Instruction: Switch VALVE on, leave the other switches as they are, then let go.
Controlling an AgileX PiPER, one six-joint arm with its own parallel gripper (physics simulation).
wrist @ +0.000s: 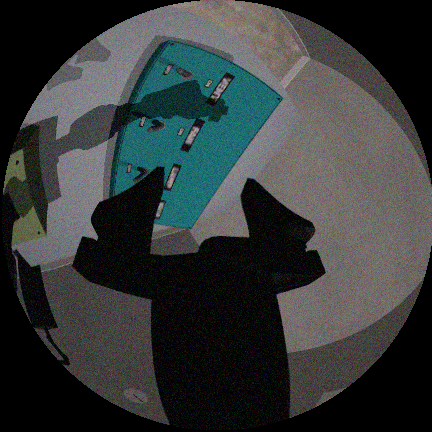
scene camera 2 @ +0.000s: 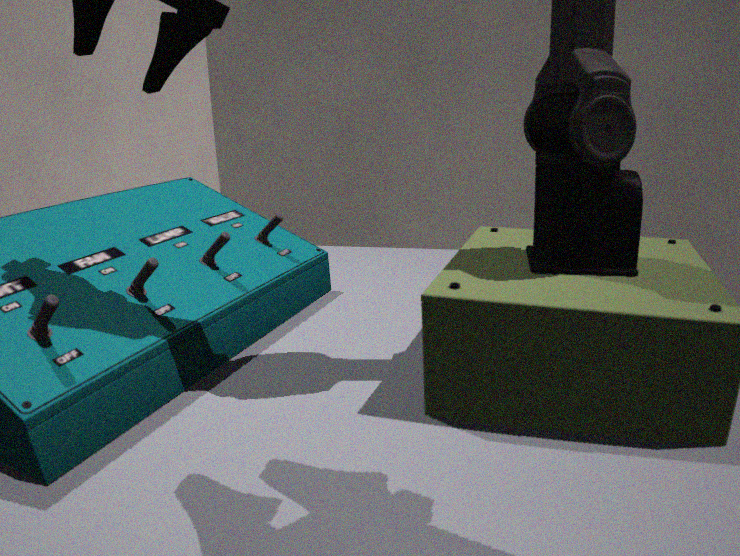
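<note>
The teal switch panel (scene camera 2: 143,206) (wrist: 227,135) carries a row of black levers. The farthest lever (scene camera 2: 269,229) stands by a blurred label (scene camera 2: 221,217) (wrist: 160,209), which I take for VALVE. It leans toward its lower label, the OFF side; my finger hides it in the wrist view. The LAMP lever (scene camera 2: 215,249) (wrist: 140,174), the FAN lever (scene camera 2: 143,278) (wrist: 156,125) and the VENT lever (scene camera 2: 44,318) (wrist: 184,73) lean the same way. My gripper (scene camera 2: 117,72) (wrist: 204,180) is open and empty, high above the panel and touching no lever.
The green base block (scene camera 2: 580,370) (wrist: 30,230) carries the arm's foot (scene camera 2: 586,215) to the right of the panel in the scene view. The arm's shadow falls across the panel and the pale table (scene camera 2: 358,442). Walls stand behind.
</note>
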